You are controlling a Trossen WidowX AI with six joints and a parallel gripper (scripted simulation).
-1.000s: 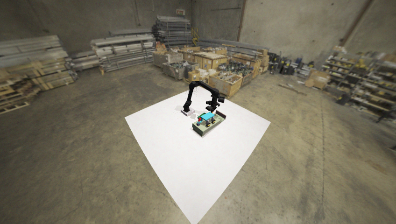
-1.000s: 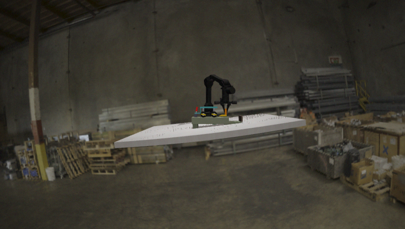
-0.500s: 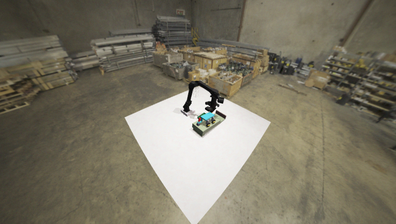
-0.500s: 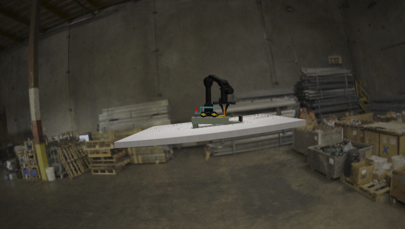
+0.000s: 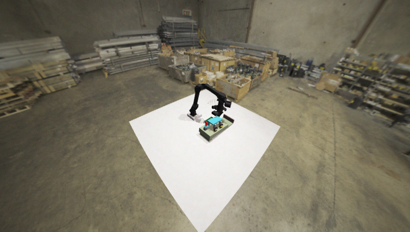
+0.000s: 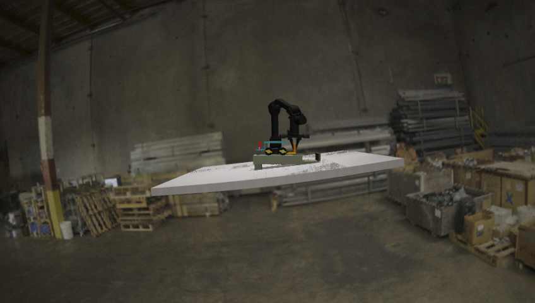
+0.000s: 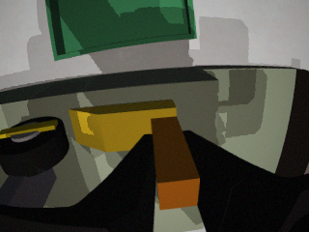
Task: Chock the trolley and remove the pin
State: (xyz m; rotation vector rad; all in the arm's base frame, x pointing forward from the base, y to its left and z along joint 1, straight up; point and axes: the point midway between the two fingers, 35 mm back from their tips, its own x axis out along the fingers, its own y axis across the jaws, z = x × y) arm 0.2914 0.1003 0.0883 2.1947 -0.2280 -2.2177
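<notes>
My gripper tip is now 1 cm short of the red-headed stop pin, 22 cm to the left of it and 4 cm below it. Round my gripper tip: yellow chock: 2 cm to the right, 1 cm below; then grey-green ramp: 4 cm ahead, 12 cm to the right, 4 cm below; then green tray: 8 cm behind, 3 cm to the right, 9 cm below.
</notes>
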